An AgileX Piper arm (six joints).
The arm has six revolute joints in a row. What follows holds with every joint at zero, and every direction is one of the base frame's.
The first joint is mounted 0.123 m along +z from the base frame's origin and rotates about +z.
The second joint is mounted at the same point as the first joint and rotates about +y.
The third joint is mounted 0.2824 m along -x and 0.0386 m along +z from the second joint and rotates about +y.
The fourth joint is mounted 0.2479 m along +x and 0.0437 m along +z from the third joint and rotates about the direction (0.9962, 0, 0.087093).
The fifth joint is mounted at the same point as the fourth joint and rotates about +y.
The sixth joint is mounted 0.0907 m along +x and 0.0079 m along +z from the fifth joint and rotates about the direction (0.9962, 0, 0.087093).
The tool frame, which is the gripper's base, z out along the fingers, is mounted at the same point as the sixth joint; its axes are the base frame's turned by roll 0, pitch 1.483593 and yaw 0 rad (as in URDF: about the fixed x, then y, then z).
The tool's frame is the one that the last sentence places.
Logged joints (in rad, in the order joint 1, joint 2, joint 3, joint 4, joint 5, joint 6), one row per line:
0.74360 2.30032 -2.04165 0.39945 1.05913 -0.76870
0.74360 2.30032 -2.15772 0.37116 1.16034 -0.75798
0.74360 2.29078 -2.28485 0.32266 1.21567 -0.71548
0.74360 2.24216 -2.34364 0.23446 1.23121 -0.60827
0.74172 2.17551 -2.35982 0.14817 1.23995 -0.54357
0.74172 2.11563 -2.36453 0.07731 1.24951 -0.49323
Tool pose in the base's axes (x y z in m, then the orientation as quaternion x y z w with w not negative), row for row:
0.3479 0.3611 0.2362 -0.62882 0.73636 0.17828 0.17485
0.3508 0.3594 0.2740 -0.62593 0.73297 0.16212 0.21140
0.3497 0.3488 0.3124 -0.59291 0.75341 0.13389 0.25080
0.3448 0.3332 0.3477 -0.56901 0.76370 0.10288 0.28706
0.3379 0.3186 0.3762 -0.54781 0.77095 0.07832 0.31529
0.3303 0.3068 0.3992 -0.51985 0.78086 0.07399 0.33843
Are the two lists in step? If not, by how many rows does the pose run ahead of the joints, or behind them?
The pose runs 1 row ahead of the joints: the pose in row i belongs to the joints in row i + 1.
